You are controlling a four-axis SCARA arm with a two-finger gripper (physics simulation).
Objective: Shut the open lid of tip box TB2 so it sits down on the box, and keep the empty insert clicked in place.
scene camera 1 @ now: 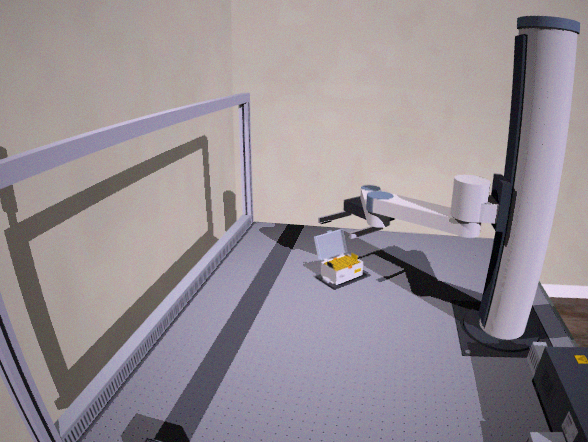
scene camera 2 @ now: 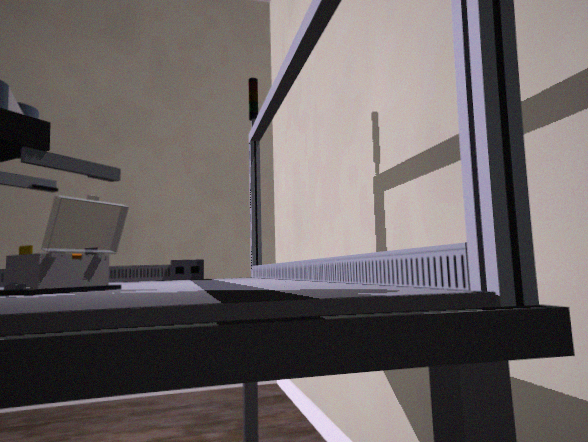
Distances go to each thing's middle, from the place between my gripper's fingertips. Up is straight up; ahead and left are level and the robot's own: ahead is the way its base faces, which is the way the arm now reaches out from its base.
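Clear lid [scene camera 2: 89, 226]: 2 cm ahead of my hand, 5 cm to the right of it, 8 cm below it.
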